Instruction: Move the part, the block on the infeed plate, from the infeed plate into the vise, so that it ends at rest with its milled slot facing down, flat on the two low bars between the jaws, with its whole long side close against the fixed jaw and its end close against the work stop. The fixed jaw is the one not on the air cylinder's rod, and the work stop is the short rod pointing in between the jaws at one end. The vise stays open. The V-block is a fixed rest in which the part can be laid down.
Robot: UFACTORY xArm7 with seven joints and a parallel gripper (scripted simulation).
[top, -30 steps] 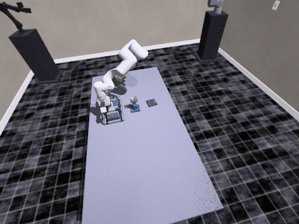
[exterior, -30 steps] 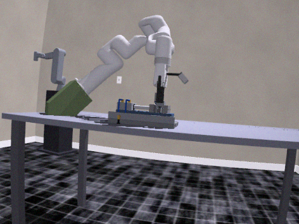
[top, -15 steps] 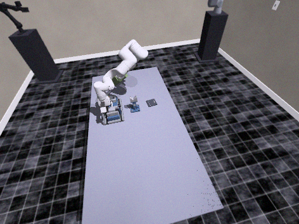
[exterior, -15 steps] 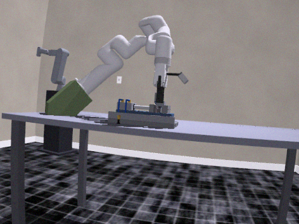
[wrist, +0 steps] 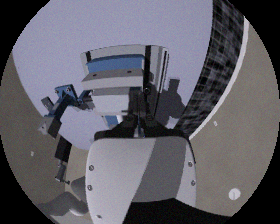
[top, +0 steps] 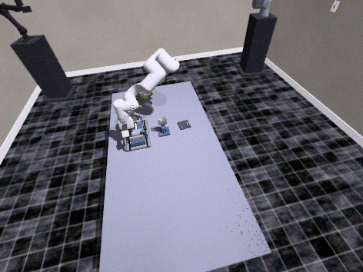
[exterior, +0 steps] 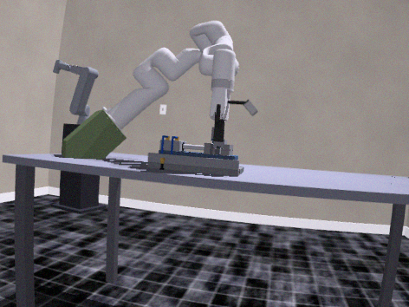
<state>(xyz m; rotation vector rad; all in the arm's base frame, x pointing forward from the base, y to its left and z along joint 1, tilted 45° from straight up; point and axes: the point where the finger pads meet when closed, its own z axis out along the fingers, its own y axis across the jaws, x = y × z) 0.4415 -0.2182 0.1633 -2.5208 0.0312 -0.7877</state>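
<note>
My gripper is now 1 cm past the part, 4 cm to the right of it and 3 cm above it. Round my hand: air cylinder 17 cm behind, 2 cm to the left, 5 cm below; blue vise bed 8 cm behind, 3 cm to the left, 8 cm below.
</note>
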